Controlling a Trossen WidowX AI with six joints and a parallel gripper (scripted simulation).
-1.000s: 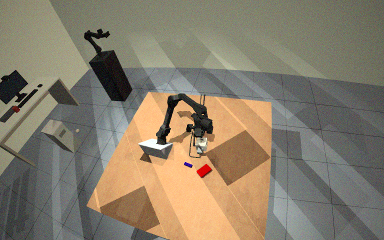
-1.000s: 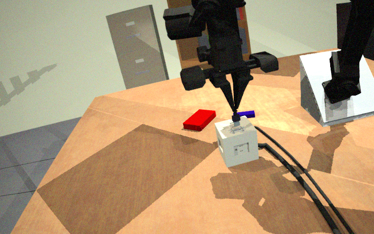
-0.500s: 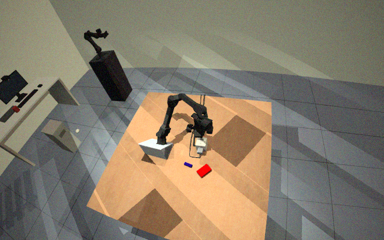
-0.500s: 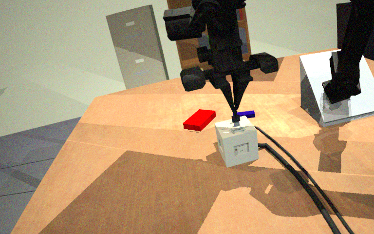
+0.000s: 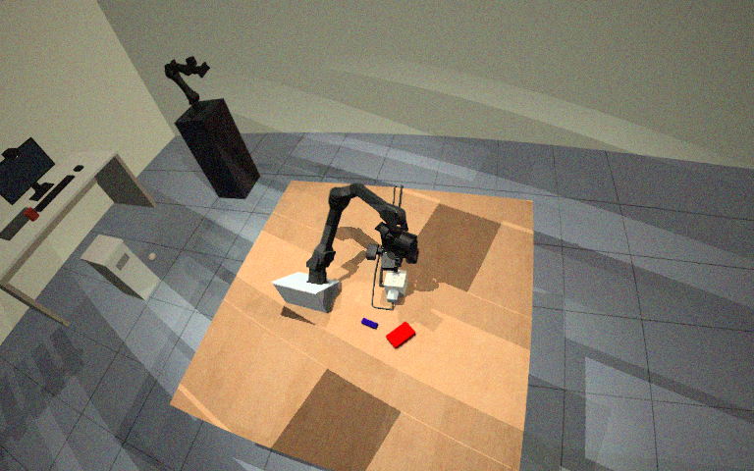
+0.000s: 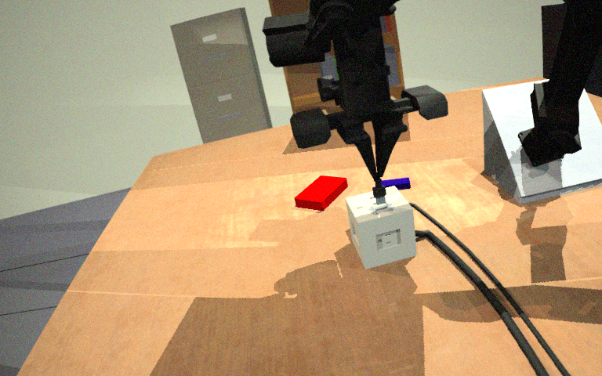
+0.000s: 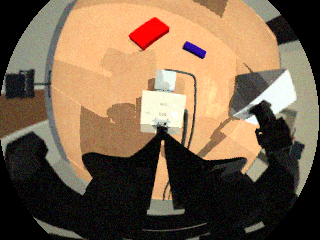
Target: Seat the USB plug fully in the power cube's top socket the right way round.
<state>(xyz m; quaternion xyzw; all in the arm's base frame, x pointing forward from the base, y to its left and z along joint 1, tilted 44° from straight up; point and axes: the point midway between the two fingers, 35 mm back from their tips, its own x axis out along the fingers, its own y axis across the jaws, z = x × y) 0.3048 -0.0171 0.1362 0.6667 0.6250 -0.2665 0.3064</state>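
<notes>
Now: the black USB plug 2 cm below my gripper tip. Also, from my gripper tip: red flat block 22 cm to the right, 11 cm below, 6 cm ahead; small blue block 19 cm to the right, 12 cm below, 7 cm behind.
</notes>
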